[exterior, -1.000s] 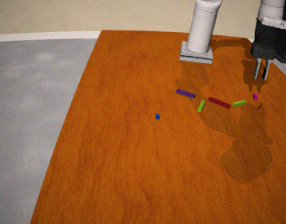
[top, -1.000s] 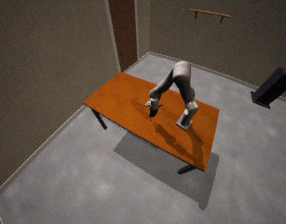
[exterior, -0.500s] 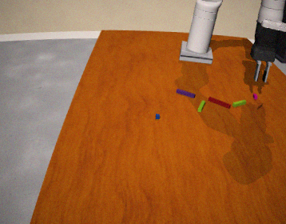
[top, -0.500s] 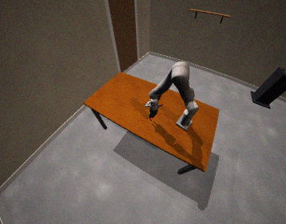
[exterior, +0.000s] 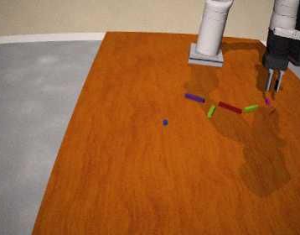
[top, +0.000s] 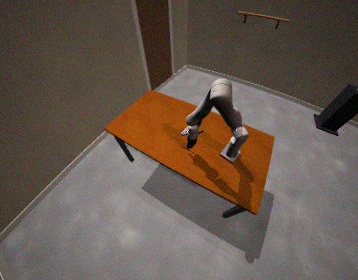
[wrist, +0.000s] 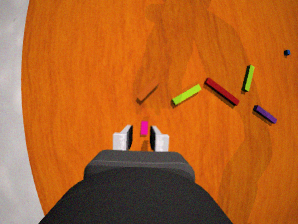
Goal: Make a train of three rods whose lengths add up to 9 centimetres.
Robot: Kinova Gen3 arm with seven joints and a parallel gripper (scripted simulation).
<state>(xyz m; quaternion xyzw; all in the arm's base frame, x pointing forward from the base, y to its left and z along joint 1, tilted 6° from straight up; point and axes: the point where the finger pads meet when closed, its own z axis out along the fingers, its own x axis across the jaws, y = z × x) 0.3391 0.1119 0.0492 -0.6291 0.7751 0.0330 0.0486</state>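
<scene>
The magenta rod lies 60 mm below my hand. Round my hand: orange rod (60 mm ahead, 20 mm to the right, 60 mm below); red rod (40 mm ahead, 140 mm to the right, 60 mm below); purple rod (20 mm behind, 240 mm to the right, 60 mm below).
</scene>
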